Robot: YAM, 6 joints.
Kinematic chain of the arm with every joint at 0, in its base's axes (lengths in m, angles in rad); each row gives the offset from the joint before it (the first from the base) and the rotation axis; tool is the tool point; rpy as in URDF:
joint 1: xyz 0 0 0.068 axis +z
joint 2: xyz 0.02 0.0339 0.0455 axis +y
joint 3: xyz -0.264 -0.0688 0 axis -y
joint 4: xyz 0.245 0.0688 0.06 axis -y
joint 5: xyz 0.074 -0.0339 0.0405 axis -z
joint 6: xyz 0.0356 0 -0.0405 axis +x
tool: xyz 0 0 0 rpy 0 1.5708 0
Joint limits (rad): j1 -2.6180..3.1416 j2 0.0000..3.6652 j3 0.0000..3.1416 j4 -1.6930..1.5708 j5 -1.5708..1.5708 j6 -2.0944..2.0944
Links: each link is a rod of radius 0.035 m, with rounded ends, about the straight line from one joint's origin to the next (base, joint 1, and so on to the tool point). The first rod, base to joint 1, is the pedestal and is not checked.
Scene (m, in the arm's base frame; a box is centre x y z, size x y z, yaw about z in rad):
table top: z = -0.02
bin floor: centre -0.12 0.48 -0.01 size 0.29 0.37 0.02 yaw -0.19
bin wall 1: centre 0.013 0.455 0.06 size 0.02 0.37 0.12 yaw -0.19
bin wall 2: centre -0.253 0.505 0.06 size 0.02 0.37 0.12 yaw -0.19
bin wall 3: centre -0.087 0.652 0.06 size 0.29 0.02 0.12 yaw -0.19
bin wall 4: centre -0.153 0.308 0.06 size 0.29 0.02 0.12 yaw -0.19
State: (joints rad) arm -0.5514 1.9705 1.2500 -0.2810 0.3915 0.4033
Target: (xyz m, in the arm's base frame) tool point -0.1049 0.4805 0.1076
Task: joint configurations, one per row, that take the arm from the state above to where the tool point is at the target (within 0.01 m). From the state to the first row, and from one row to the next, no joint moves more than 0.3 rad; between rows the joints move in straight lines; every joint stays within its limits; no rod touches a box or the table.
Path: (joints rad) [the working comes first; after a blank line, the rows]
Joints at the target: 1.8008 2.3090 1.5749 -0.1137 0.2089 0.4033
Straight joint move there: touches bin wall 1.

1: -0.2573 1.9845 1.3014 -0.2584 0.3691 0.4033
2: 0.0367 1.9985 1.3529 -0.2359 0.3468 0.4033
3: 0.3308 2.0126 1.4043 -0.2133 0.3244 0.4033
4: 0.6248 2.0266 1.4558 -0.1908 0.3021 0.4033
5: 0.9189 2.0406 1.5072 -0.1682 0.2797 0.4033
6: 1.2129 2.0546 1.5587 -0.1456 0.2574 0.4033
7: 1.5070 2.0687 1.6101 -0.1231 0.2350 0.4033
8: 1.8010 2.0827 1.6615 -0.1005 0.2127 0.4033
9: 1.8008 2.3090 1.5749 -0.1137 0.2089 0.4033

